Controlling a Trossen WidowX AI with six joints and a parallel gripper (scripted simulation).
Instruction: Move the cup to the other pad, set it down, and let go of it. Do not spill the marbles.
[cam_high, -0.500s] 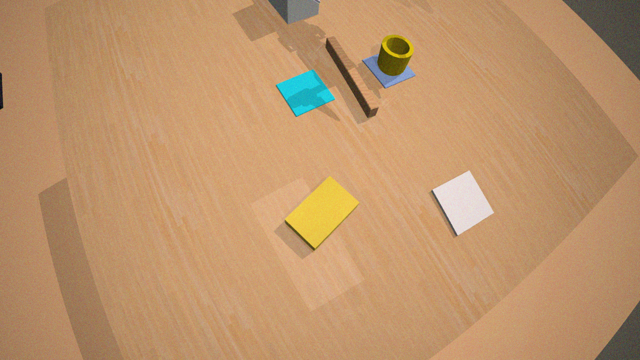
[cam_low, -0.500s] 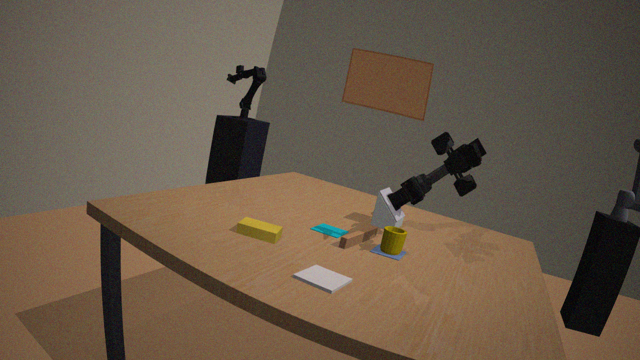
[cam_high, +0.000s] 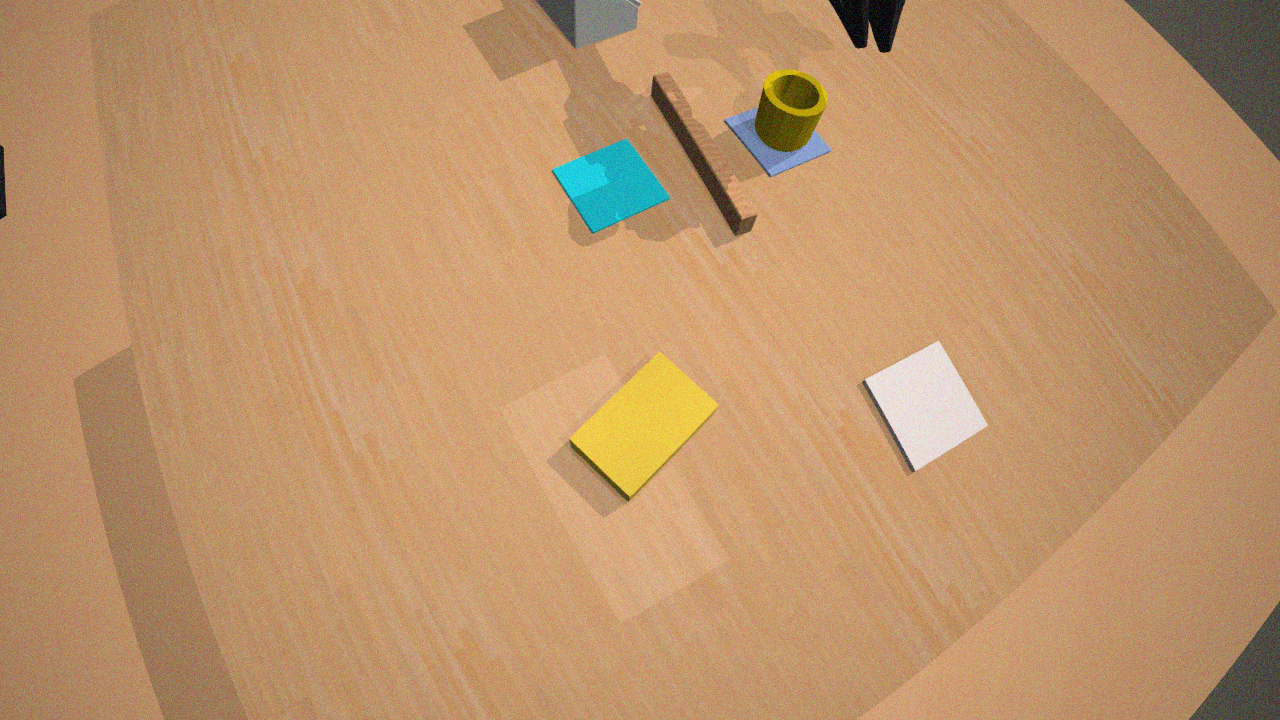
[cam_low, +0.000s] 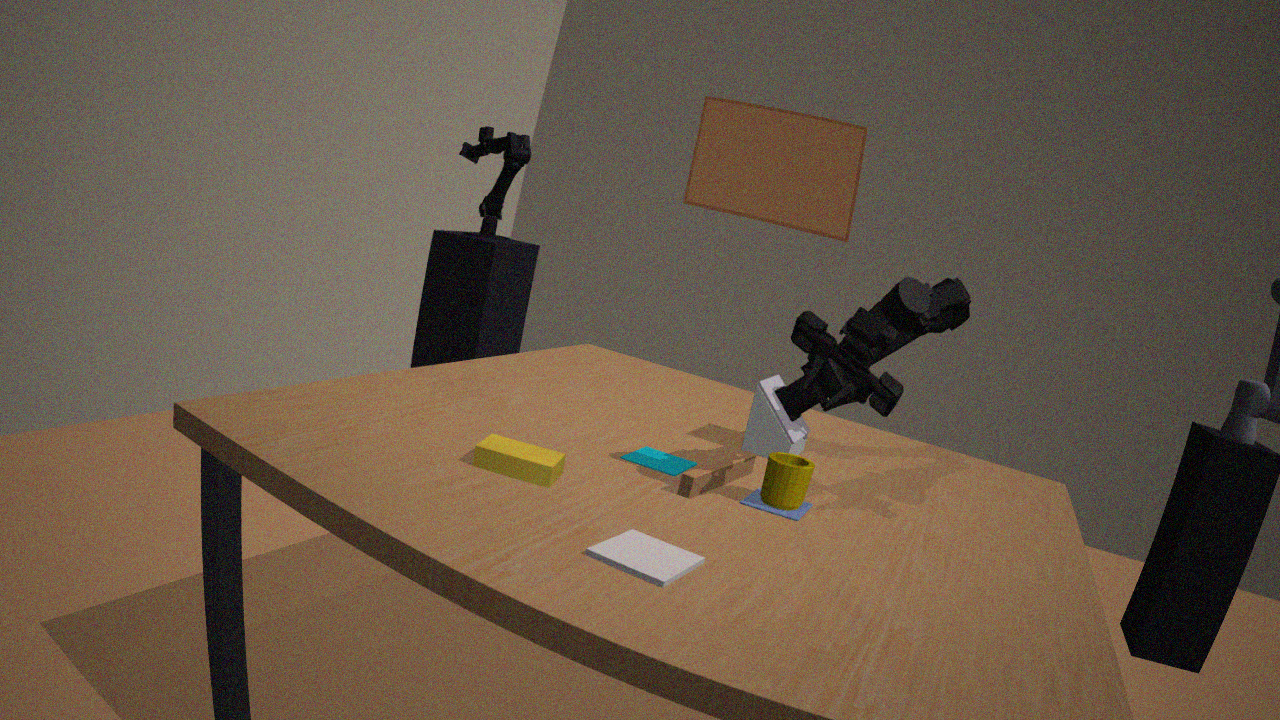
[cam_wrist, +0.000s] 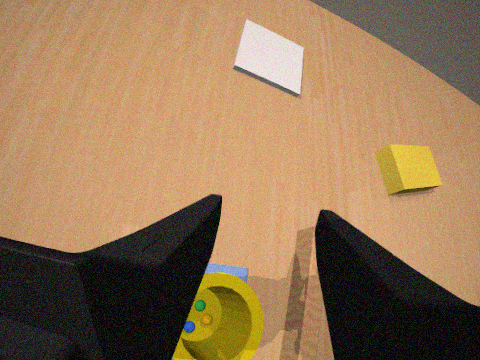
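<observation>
The yellow cup lies 140 mm below my gripper tip, 60 mm behind it and 20 mm to the right of it. Also, from my gripper tip: periwinkle pad 180 mm below, 50 mm behind, 20 mm to the right; then wooden bar 170 mm below, 120 mm to the right, 70 mm behind; then white slab 280 mm ahead, 170 mm below, 80 mm to the right.
</observation>
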